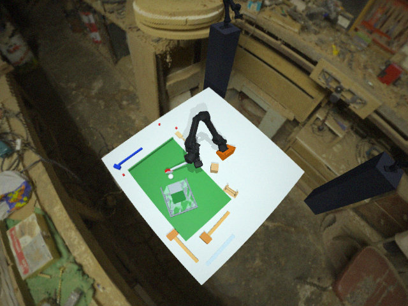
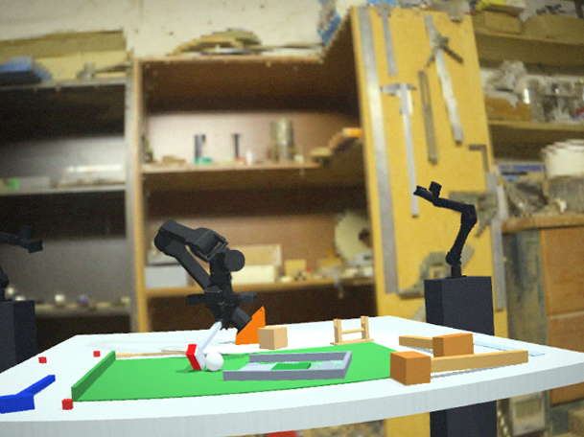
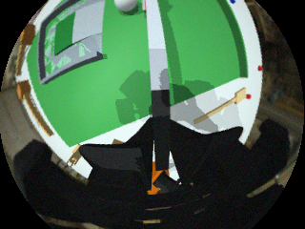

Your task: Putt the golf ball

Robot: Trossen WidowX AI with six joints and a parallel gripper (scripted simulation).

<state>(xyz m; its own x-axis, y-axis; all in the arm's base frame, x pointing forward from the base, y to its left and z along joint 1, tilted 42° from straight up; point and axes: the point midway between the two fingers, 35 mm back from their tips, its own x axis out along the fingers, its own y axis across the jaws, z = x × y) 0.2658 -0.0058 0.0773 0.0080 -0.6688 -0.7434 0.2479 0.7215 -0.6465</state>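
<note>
Right now my gripper tip is 110 mm short of the red putter and 20 mm to the left of it. Round my gripper tip: white golf ball (230 mm ahead, 50 mm below); then wooden rack (360 mm to the left, 90 mm behind, 40 mm below); then tan block (140 mm to the left, 100 mm behind, 40 mm below).
</note>
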